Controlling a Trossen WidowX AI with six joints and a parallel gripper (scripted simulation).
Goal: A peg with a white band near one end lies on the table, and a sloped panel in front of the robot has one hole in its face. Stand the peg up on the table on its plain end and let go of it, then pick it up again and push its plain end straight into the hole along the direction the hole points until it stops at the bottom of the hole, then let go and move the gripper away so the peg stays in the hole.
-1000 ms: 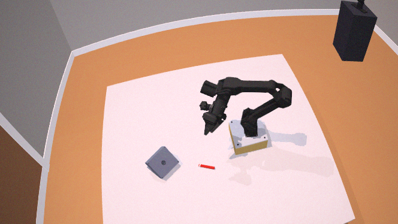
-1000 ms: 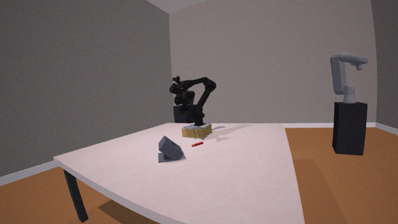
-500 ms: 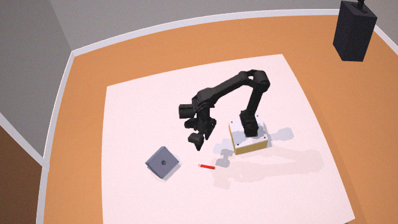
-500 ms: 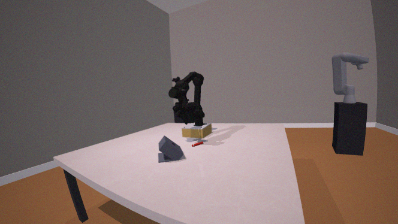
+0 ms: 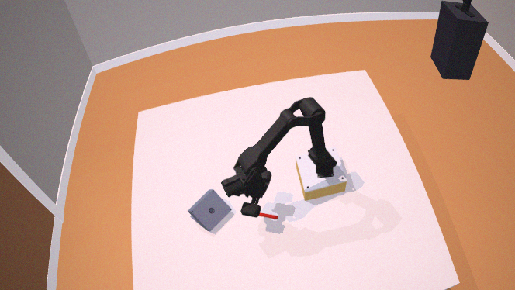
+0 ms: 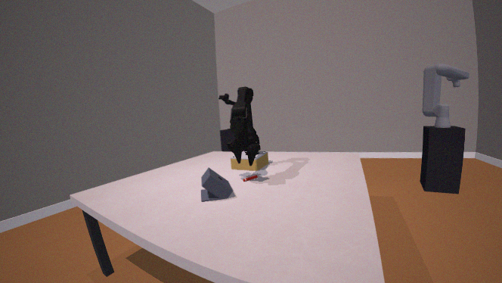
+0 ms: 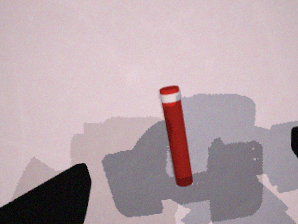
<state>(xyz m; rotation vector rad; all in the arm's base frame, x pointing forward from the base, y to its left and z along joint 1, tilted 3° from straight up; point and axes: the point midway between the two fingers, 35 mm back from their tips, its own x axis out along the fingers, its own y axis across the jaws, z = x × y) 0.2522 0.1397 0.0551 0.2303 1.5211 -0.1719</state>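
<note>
The red peg is 1 cm behind my gripper tip and 8 cm below it. Round my gripper tip: grey sloped panel: 20 cm ahead, 4 cm below.
</note>
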